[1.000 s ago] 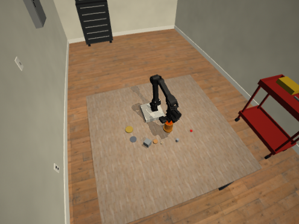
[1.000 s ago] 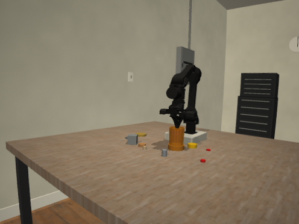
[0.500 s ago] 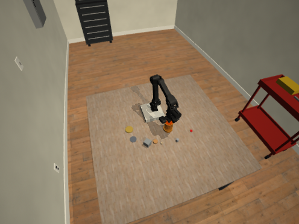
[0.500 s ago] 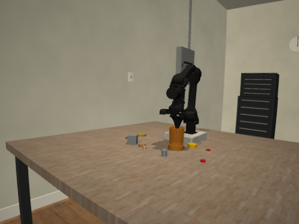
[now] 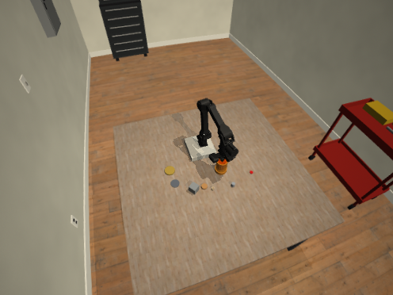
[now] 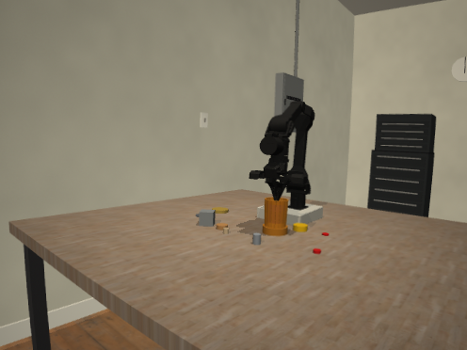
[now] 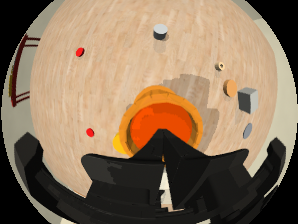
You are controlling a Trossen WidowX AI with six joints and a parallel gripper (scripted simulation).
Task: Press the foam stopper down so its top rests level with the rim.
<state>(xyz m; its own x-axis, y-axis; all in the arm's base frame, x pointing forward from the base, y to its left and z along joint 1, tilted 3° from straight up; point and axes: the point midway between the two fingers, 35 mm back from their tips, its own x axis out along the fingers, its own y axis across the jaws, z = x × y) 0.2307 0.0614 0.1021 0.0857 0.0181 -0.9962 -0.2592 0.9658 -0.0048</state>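
My hand is 40 mm above the orange foam stopper. The rest, counted from my hand: small tan disc: 150 mm to the right, 130 mm below, 100 mm ahead; then yellow disc: 130 mm below, 90 mm behind, 40 mm to the left; then small grey cylinder: 140 mm ahead, 120 mm below, 40 mm to the left.
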